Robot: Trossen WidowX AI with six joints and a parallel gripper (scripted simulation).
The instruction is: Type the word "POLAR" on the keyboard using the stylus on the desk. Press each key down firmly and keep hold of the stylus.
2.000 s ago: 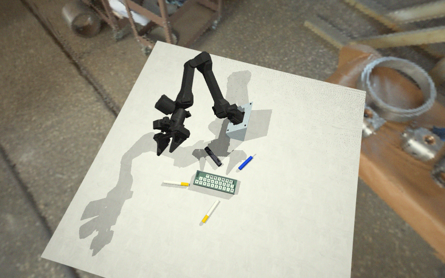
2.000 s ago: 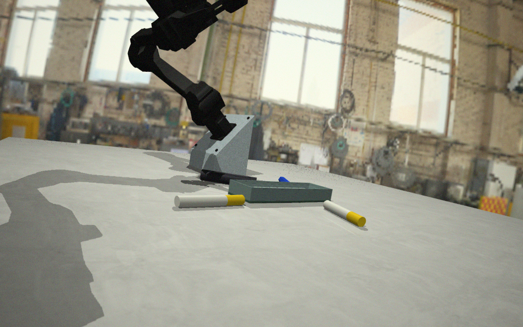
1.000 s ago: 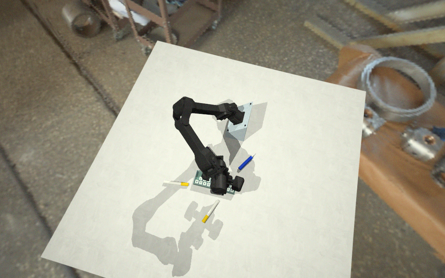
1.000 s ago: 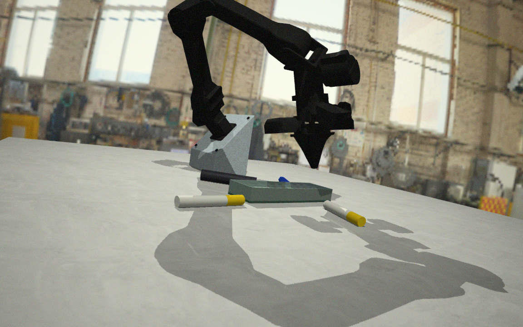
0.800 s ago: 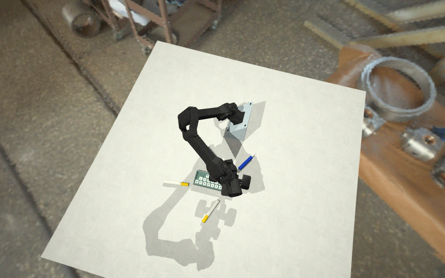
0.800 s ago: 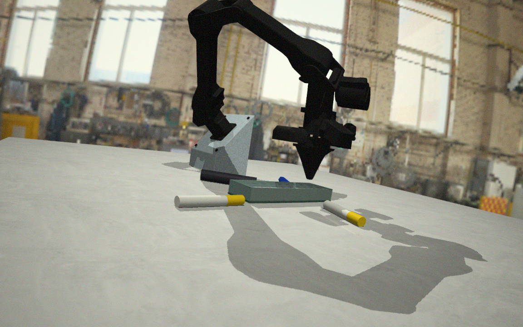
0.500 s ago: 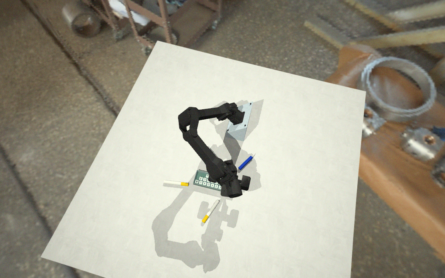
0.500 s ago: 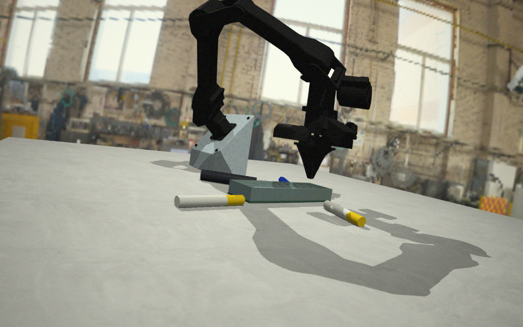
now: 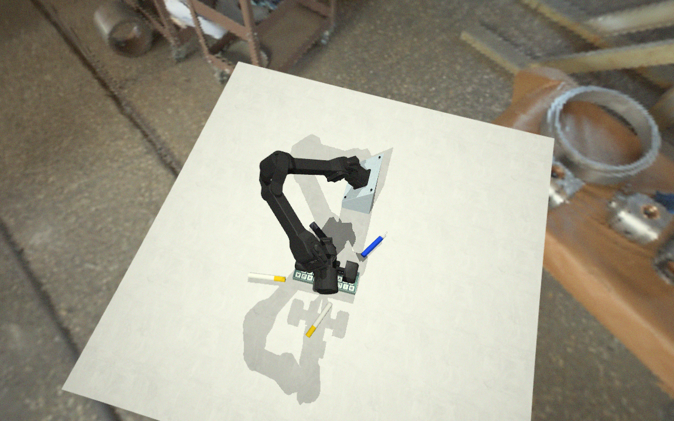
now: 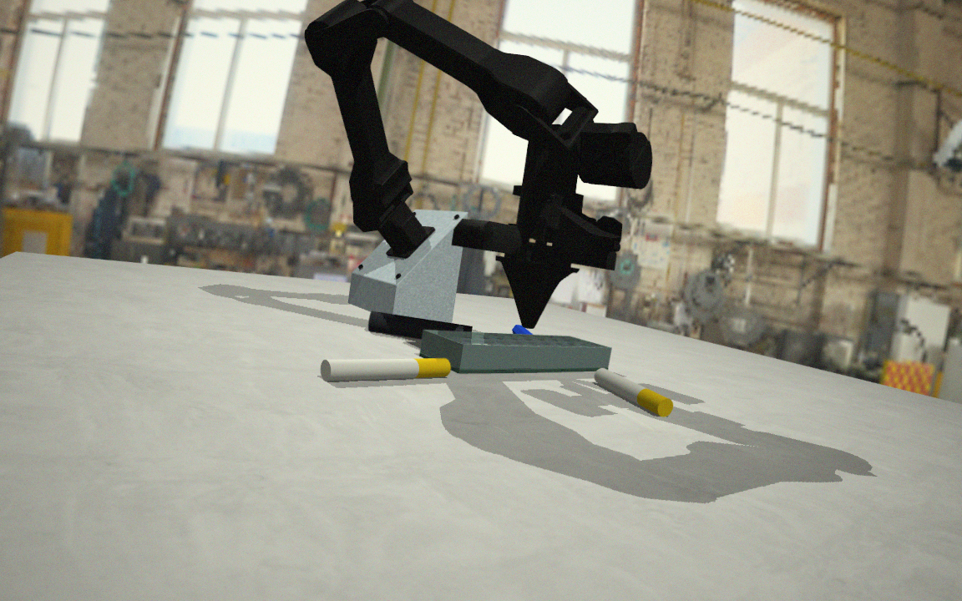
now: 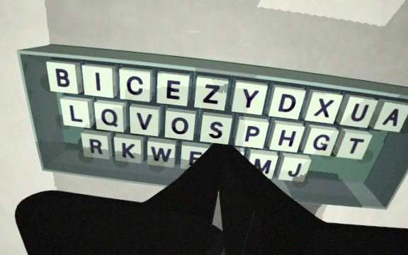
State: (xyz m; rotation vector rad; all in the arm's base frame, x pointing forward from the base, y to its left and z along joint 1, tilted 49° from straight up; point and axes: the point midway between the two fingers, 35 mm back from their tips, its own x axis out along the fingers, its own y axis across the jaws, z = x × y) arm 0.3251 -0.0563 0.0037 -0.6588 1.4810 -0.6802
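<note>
The blue stylus lies 170 mm behind my gripper tip, 140 mm to the left of it and 30 mm below it. Also, from my gripper tip: grey stylus tip (190 mm behind, 160 mm to the left, 30 mm below); then black bar (130 mm behind, 50 mm to the right, 30 mm below).
</note>
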